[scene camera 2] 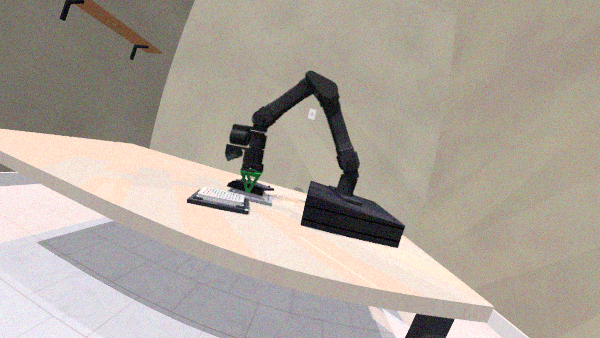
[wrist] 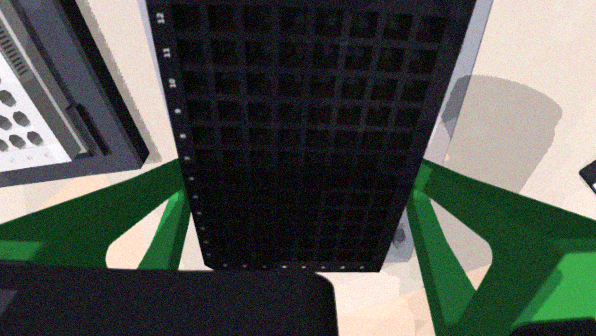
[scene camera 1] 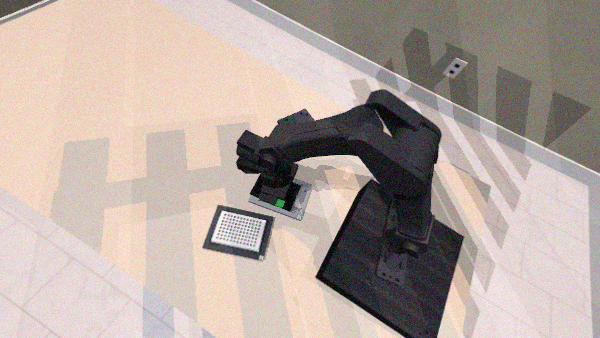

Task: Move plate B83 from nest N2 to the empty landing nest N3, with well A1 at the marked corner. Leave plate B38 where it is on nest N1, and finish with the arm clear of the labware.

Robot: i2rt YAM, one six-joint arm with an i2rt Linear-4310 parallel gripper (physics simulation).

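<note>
My gripper (scene camera 1: 277, 197) (scene camera 2: 250, 181) (wrist: 298, 168), with green fingers, is shut on the long sides of the black well plate B83 (scene camera 1: 292, 193) (scene camera 2: 233, 184) (wrist: 291, 125). It holds the plate low over a light grey nest (scene camera 1: 303, 202) (scene camera 2: 260, 200) (wrist: 470, 63). A strip of that nest shows past the plate's right side in the wrist view. I cannot tell whether the plate touches the nest. The white plate B38 (scene camera 1: 239, 230) (scene camera 2: 219, 194) (wrist: 16, 125) sits on its dark nest N1 (scene camera 1: 211, 244) (scene camera 2: 196, 200) (wrist: 103, 125), just to the left.
A dark empty nest (scene camera 1: 295, 117) lies behind the arm; a black corner (wrist: 590, 177) shows at the wrist view's right edge. The arm's black base (scene camera 1: 394, 269) (scene camera 2: 352, 212) stands to the right of the nests.
</note>
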